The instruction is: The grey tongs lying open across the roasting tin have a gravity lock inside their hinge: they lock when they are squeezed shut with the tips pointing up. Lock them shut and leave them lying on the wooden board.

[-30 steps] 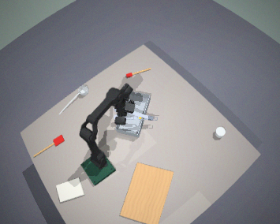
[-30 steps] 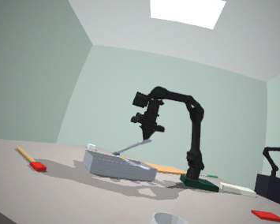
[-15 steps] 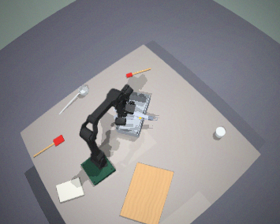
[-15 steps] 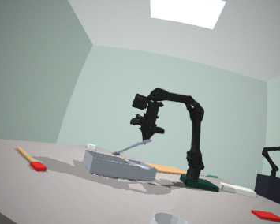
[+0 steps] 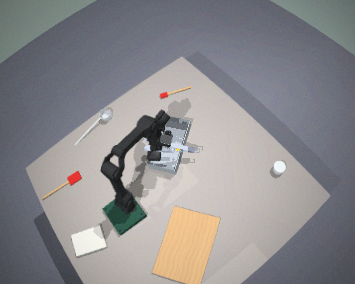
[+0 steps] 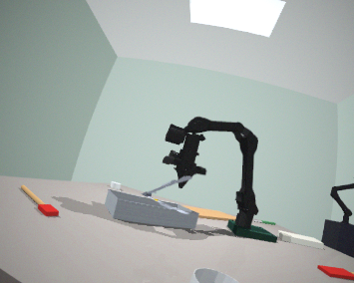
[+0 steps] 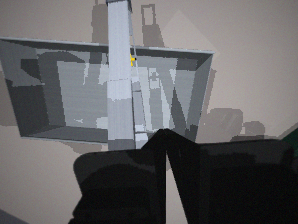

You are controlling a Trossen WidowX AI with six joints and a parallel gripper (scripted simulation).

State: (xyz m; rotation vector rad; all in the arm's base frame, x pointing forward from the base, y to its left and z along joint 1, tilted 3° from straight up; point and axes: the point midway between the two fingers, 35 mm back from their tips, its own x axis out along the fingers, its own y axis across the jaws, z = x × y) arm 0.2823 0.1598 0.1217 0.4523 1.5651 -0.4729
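Now: gripper tip 100 mm above the roasting tin, 70 mm short of it and 50 mm to the right of it. The rest, counted from my gripper tip: white block (560 mm behind, 220 mm to the right, 120 mm below); wooden board (470 mm to the right, 120 mm below, 110 mm behind).
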